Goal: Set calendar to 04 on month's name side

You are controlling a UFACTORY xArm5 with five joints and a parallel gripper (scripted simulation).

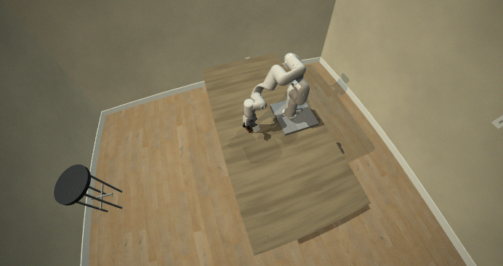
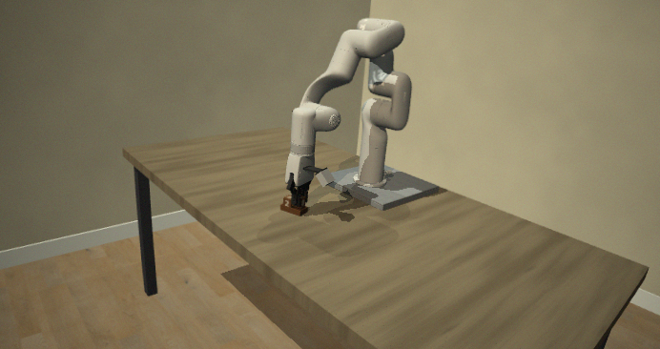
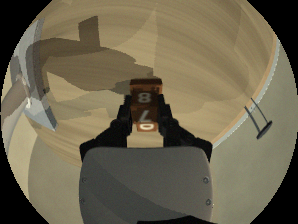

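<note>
My hand is 4 cm above the brown tray, 2 cm to the left of it and 1 cm short of it.
</note>
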